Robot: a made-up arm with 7 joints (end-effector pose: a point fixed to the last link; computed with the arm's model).
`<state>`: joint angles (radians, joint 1 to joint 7).
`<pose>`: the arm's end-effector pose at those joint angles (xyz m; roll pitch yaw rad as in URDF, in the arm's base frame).
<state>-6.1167 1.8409 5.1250 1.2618 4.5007 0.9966 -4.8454</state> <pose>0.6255 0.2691 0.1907 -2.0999 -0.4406 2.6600</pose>
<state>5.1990 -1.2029 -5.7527 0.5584 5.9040 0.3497 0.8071</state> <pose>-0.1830 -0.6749 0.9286 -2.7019 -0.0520 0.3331</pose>
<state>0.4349 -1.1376 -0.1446 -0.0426 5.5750 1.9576 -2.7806</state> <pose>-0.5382 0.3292 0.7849 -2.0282 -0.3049 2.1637</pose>
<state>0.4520 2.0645 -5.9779 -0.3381 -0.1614 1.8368 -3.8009</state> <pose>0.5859 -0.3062 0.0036 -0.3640 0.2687 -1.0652</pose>
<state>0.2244 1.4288 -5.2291 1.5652 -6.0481 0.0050 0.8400</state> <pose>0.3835 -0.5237 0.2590 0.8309 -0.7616 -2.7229</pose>
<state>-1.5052 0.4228 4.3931 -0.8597 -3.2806 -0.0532 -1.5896</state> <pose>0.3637 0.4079 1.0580 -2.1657 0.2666 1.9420</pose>
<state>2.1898 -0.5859 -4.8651 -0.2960 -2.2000 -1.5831 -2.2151</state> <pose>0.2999 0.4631 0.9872 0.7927 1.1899 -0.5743</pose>
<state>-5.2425 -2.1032 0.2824 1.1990 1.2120 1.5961 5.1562</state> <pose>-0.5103 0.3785 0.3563 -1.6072 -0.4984 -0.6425</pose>
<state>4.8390 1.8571 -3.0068 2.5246 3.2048 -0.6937 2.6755</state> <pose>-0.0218 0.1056 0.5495 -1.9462 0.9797 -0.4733</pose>
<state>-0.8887 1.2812 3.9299 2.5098 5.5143 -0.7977 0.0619</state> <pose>-0.1370 0.2632 0.6002 -1.7181 -0.0313 -1.9244</pose>
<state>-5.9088 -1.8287 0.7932 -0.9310 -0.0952 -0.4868 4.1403</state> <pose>-0.4430 0.4492 -0.0557 0.3667 -0.6564 0.5817</pose>
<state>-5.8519 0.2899 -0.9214 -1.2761 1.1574 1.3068 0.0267</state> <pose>-0.0562 -0.3701 1.0223 -1.8500 0.4284 0.2935</pose>
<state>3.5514 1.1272 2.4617 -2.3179 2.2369 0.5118 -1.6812</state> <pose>-0.2704 -0.1365 0.2936 1.1161 -0.1261 -2.6083</pose>
